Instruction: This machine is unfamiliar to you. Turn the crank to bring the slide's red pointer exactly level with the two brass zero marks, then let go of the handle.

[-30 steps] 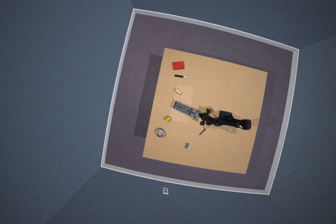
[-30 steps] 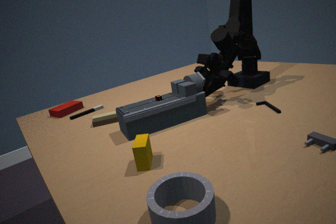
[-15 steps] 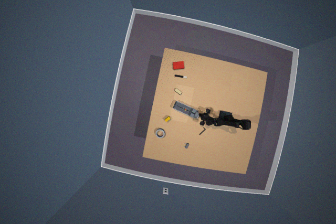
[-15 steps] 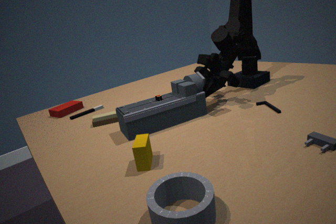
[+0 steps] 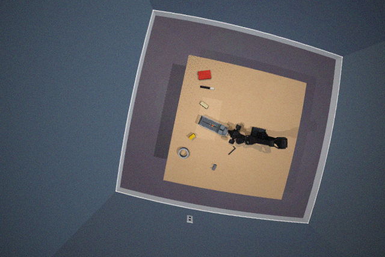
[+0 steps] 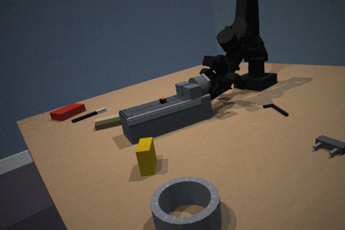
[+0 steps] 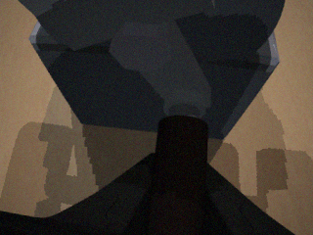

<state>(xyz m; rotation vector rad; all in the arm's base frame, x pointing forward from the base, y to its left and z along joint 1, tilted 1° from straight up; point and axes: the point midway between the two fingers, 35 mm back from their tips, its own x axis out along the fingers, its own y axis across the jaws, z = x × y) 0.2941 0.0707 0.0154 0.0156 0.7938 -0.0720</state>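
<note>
My gripper tip is now 20 mm past the black crank handle and 30 mm below it. From my gripper tip the other things lie so: black hex key: 130 mm behind, 160 mm to the left, 30 mm below; red pointer: 170 mm ahead, 40 mm above; tan block: 300 mm ahead, 160 mm to the right, 20 mm below.
</note>
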